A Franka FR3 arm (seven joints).
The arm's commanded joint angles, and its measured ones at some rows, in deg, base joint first. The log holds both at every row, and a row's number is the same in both.
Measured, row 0:
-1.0 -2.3 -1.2 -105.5 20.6 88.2 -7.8
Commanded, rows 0 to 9:
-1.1 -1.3 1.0 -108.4 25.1 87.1 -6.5
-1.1 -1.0 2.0 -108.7 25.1 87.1 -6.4
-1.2 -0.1 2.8 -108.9 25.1 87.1 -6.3
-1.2 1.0 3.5 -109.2 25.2 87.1 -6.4
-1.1 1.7 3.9 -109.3 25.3 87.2 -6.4
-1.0 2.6 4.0 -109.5 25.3 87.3 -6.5
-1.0 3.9 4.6 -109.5 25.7 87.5 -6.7
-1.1 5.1 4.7 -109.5 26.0 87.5 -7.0
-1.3 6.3 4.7 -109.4 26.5 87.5 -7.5
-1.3 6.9 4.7 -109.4 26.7 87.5 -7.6
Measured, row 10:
-0.8 4.1 4.4 -109.5 24.8 87.7 -6.9
